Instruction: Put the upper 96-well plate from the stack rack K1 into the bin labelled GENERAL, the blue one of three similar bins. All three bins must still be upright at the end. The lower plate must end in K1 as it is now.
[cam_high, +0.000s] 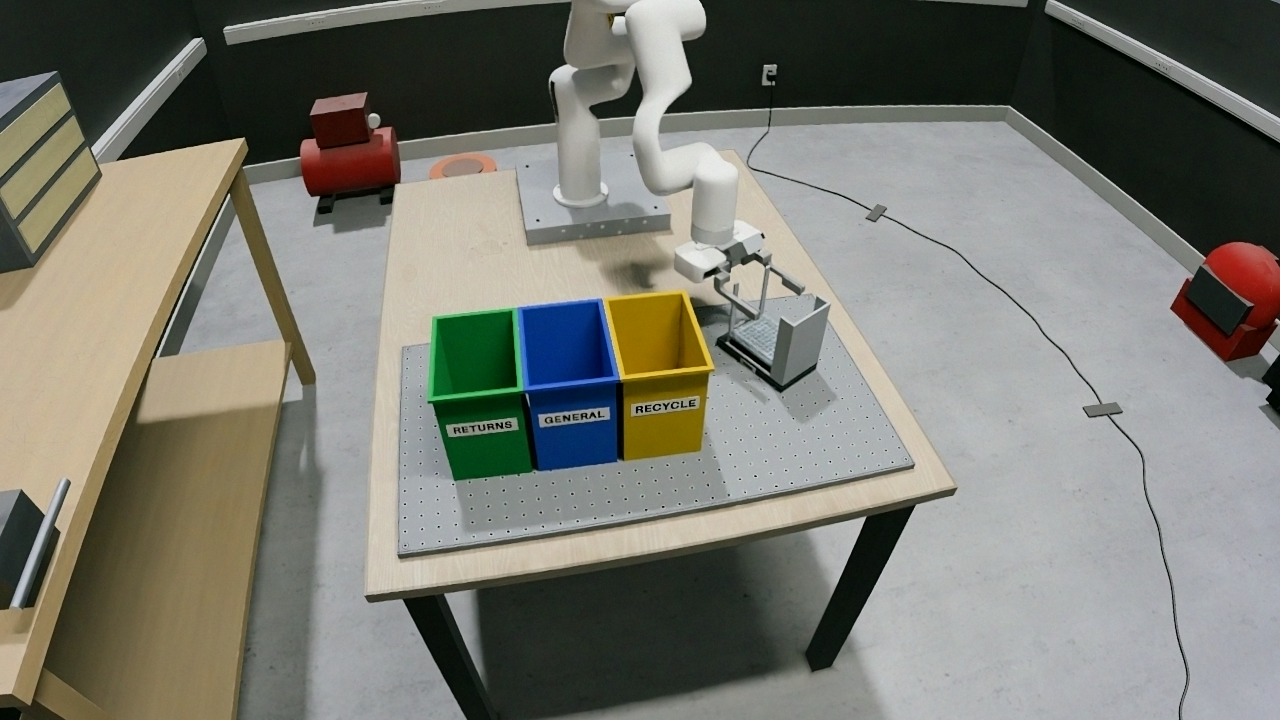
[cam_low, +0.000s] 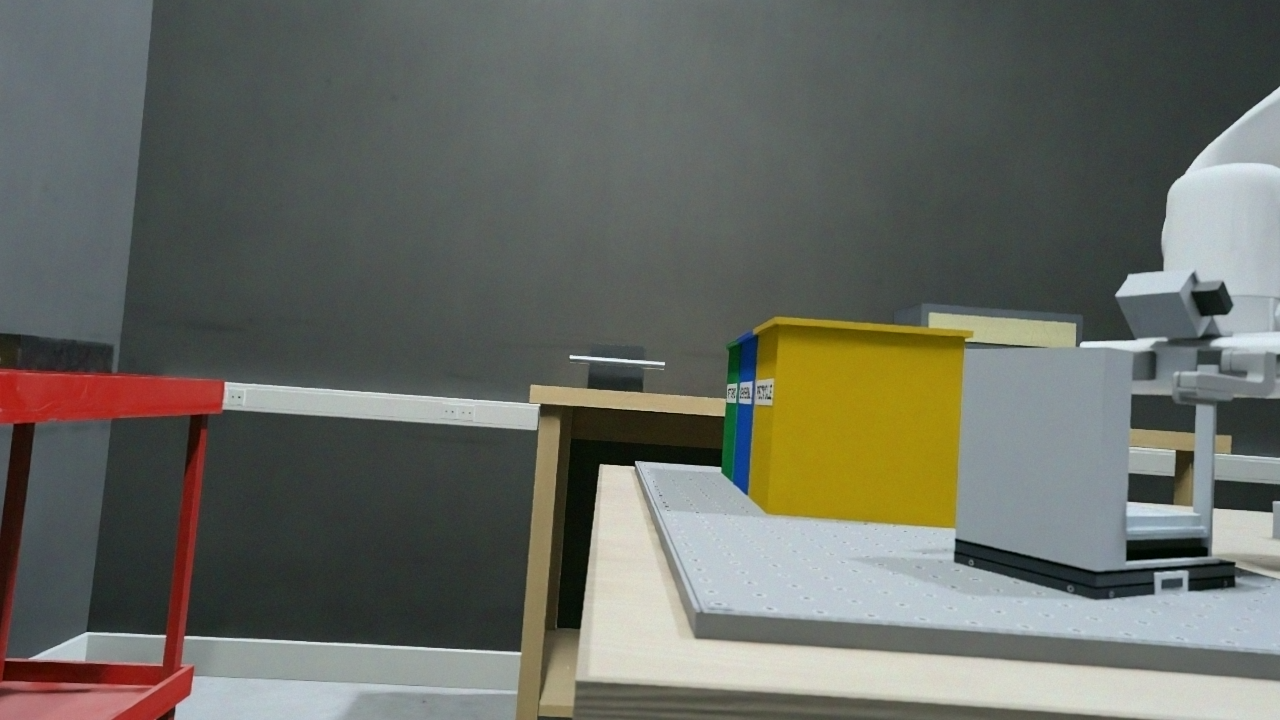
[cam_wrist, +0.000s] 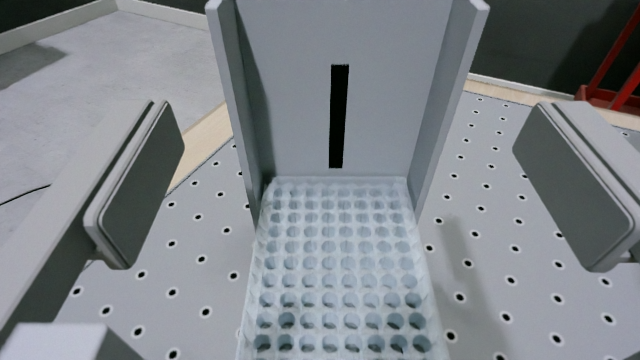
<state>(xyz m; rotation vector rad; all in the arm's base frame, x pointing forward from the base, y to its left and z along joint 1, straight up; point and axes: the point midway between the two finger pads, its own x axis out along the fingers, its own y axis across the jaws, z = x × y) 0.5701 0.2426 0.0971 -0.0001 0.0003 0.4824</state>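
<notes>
The clear 96-well plate is 20 mm ahead of my hand, 10 mm to the left of it and 90 mm below it. The rest, counted from my hand: dark plate: 20 mm ahead, 10 mm to the left, 100 mm below; yellow recycle bin: 110 mm ahead, 220 mm to the right, 40 mm below; blue general bin: 100 mm ahead, 350 mm to the right, 40 mm below.
</notes>
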